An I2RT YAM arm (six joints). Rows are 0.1 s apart.
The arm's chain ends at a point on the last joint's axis. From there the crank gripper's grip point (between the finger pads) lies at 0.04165 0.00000 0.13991 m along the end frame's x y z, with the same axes.
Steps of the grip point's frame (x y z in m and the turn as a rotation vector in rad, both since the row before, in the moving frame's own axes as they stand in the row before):
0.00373, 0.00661, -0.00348, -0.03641, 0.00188, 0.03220
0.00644, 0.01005, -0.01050, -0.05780, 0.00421, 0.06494
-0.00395, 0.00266, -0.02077, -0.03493, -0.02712, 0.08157
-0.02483, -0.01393, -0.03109, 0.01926, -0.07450, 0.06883
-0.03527, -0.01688, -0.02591, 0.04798, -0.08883, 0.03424
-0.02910, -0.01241, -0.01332, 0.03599, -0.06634, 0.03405
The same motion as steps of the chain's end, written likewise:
0.00357, 0.00017, -0.00328, -0.03641, 0.00188, 0.03220
0.00620, -0.00074, -0.01001, -0.05780, 0.00421, 0.06494
0.00019, -0.00548, -0.02170, -0.03493, -0.02712, 0.08157
-0.01430, -0.01371, -0.03380, 0.01926, -0.07450, 0.06883
-0.02279, -0.01130, -0.02892, 0.04798, -0.08883, 0.03424
-0.01980, -0.00859, -0.01571, 0.03599, -0.06634, 0.03405

